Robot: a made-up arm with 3 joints.
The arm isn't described. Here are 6 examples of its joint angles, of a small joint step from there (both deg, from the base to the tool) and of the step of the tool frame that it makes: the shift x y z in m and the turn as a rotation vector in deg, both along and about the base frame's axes.
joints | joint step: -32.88 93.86 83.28 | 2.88 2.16 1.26
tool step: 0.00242 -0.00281 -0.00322 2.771 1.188 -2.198
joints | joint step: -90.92 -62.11 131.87 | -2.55 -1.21 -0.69
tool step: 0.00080 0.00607 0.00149 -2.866 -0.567 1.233
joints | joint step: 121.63 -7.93 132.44 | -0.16 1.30 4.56
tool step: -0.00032 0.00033 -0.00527 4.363 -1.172 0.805
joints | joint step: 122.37 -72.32 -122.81 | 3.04 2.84 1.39
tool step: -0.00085 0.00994 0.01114 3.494 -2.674 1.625
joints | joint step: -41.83 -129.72 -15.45 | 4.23 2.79 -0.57
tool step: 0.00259 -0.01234 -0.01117 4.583 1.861 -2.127
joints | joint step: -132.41 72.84 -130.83 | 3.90 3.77 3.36
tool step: -0.00235 -0.00963 0.00805 4.783 -4.914 -0.764
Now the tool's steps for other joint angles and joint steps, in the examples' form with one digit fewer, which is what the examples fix.
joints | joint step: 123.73 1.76 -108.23 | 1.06 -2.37 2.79
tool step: 0.0029 0.0055 0.0066 3.85 1.36 -1.94
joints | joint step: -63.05 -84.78 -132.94 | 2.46 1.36 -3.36
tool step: -0.0041 -0.0072 -0.0079 2.11 -2.30 -2.78
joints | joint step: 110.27 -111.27 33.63 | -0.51 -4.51 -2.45
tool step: 0.0013 -0.0082 -0.0045 0.47 3.65 -3.47
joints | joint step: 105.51 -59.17 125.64 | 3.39 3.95 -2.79
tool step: -0.0007 0.0060 0.0079 1.88 1.07 4.47
